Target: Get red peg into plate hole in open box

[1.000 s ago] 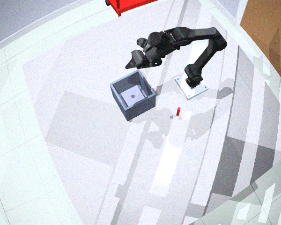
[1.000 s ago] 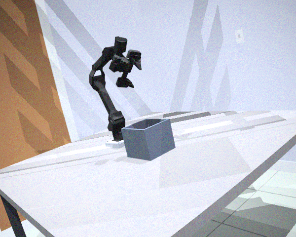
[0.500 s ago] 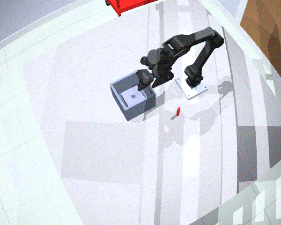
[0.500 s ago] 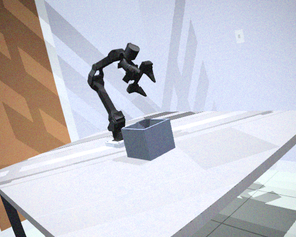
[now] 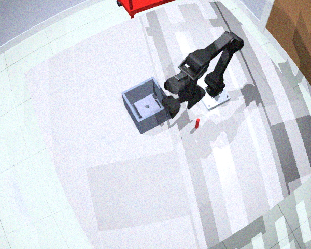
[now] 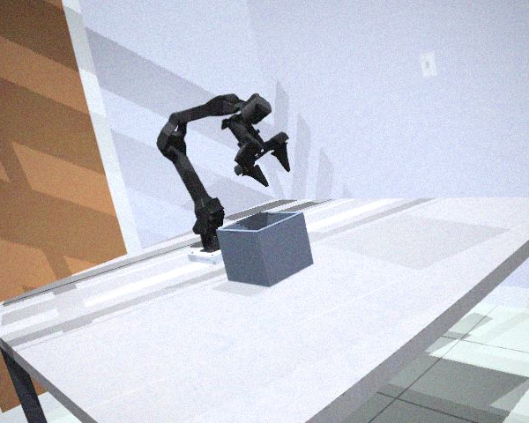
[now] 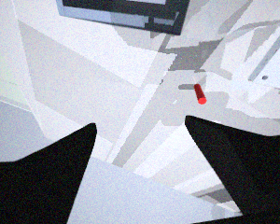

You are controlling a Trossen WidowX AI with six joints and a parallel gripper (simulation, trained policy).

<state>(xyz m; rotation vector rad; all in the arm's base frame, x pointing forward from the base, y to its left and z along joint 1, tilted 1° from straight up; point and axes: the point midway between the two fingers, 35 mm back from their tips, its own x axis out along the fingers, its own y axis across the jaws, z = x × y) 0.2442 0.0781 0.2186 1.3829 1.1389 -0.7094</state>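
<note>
Right now my gripper tip is 17 cm above the red peg, 9 cm past it and 2 cm to the right of it. From my gripper tip the other things lie so: pale plate 16 cm to the right, 16 cm below, 6 cm ahead.
</note>
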